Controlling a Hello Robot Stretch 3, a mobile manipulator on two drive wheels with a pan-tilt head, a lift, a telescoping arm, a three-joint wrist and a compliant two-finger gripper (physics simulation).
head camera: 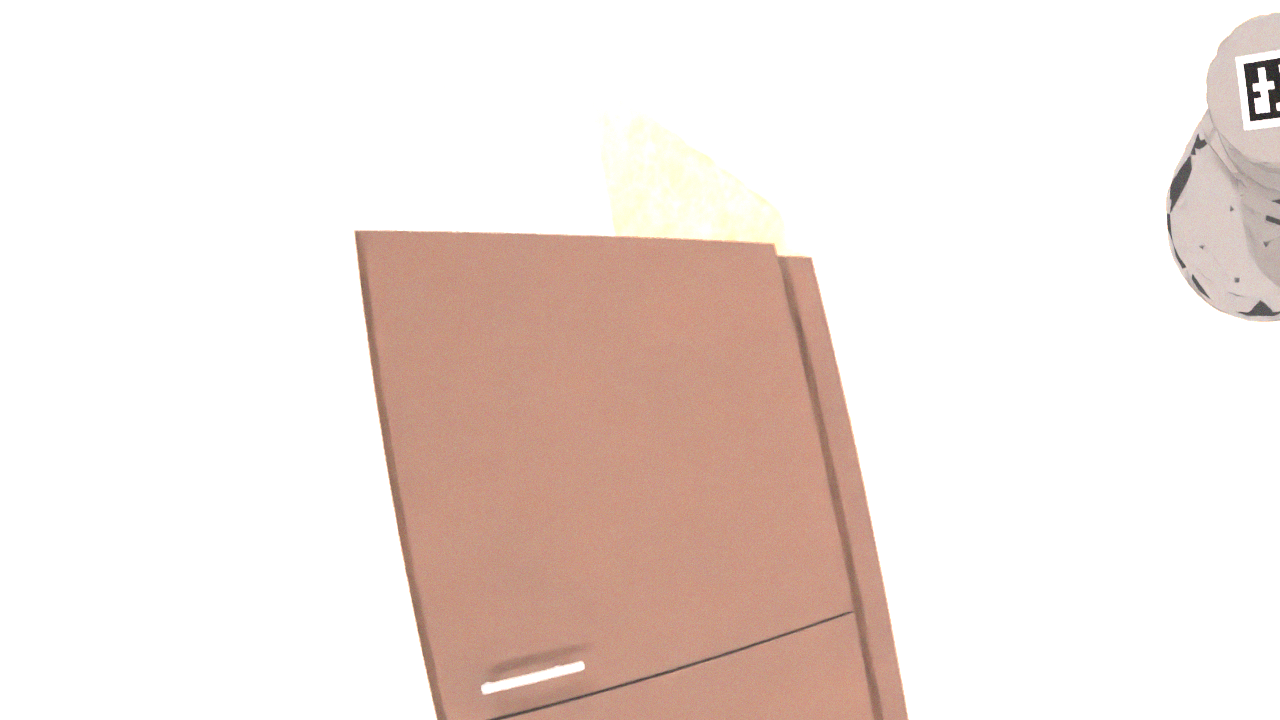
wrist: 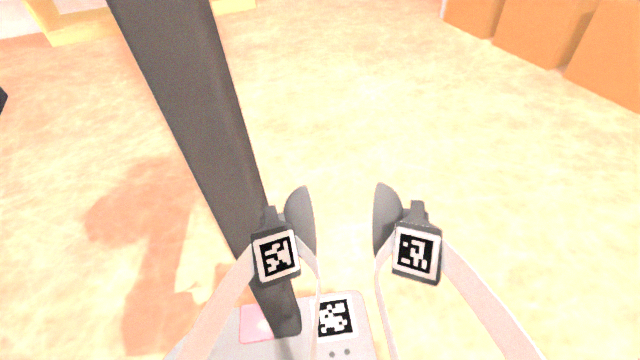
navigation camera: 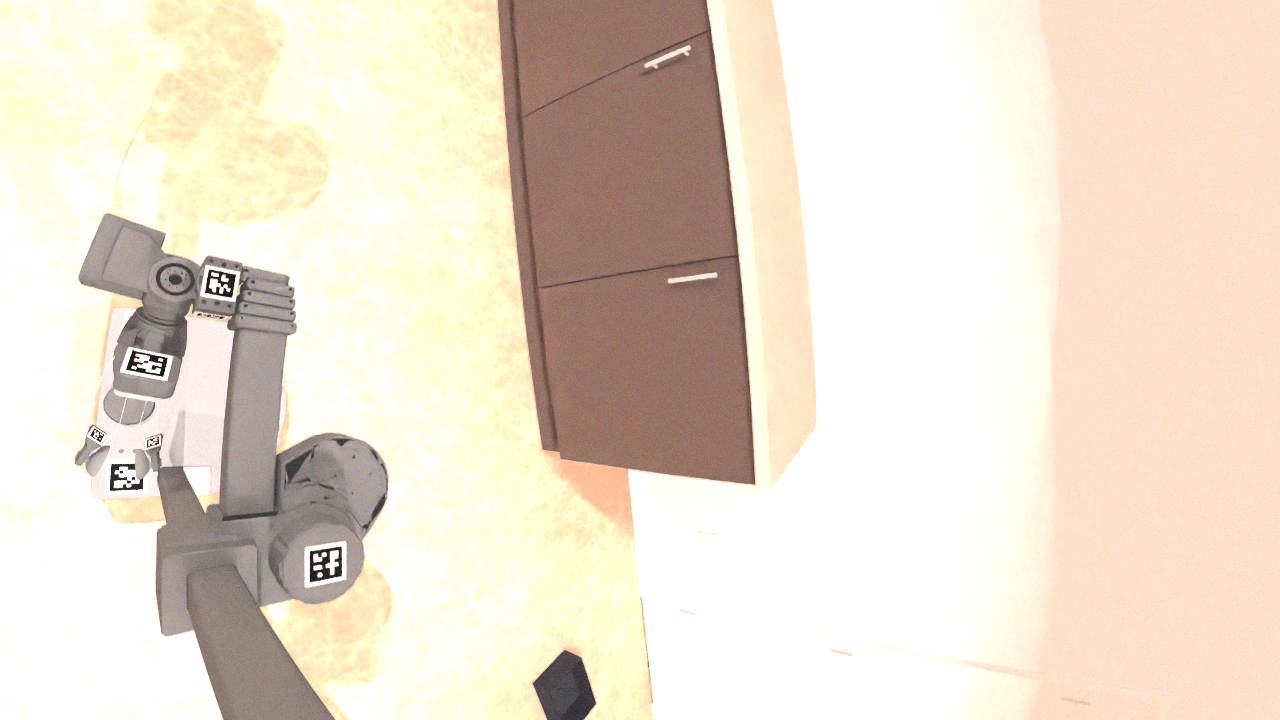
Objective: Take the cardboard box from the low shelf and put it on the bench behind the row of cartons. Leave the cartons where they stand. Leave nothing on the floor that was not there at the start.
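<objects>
The wrist view shows the gripper, and so does the navigation camera view, where the same spot on the gripper, (wrist: 419, 252), is (navigation camera: 95, 434). In the head camera view the gripper is out of frame, while a brown cabinet is there, and a spot on the cabinet, (head camera: 470, 468), is the same spot as (navigation camera: 710, 375).
</objects>
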